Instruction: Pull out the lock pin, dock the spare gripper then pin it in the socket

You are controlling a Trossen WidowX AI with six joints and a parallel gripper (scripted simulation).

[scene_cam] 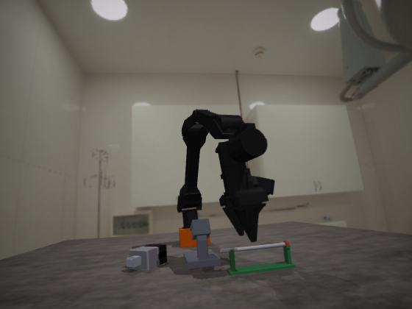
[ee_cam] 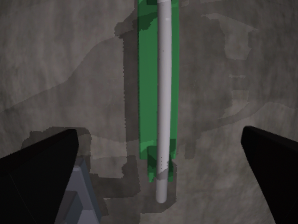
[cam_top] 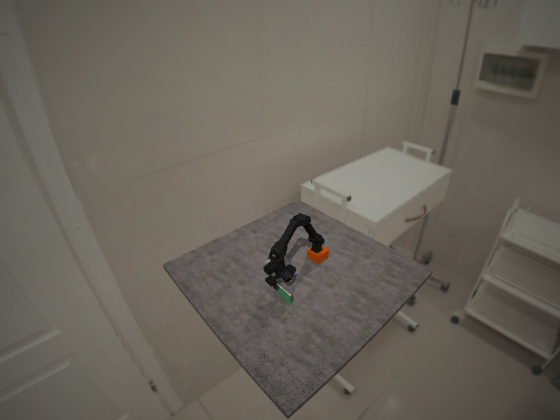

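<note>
Now: gripper tip 2 cm to the right of the green rack and 4 cm above it. Also, from my gripper tip: spare gripper 13 cm behind, 23 cm to the right, 4 cm below; then grey mount 12 cm behind, 8 cm to the right, 1 cm below.
</note>
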